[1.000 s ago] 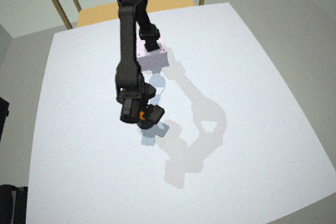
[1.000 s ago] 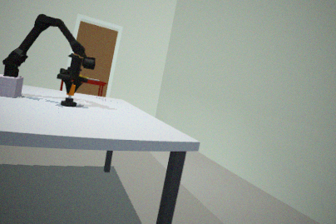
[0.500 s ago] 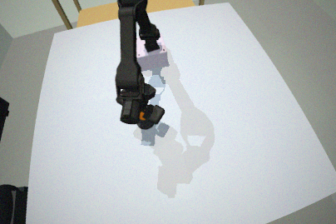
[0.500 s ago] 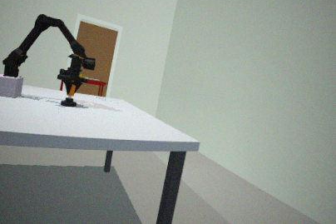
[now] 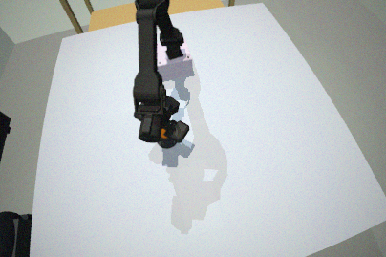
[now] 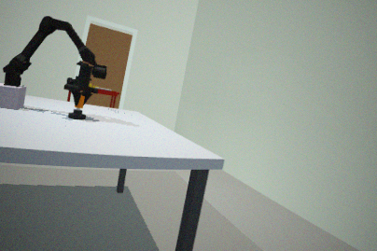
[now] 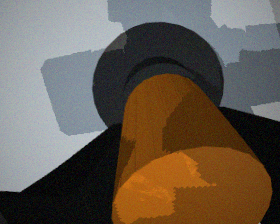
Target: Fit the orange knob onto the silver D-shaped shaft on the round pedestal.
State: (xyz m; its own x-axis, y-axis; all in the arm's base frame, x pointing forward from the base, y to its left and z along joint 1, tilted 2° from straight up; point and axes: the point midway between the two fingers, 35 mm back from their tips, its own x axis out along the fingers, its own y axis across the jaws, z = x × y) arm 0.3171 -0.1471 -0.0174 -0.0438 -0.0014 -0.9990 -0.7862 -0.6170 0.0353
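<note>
Now: the round dark pedestal 3 cm below my gripper tip. From my gripper tip the other things lie so: orange knob (3 cm above).
</note>
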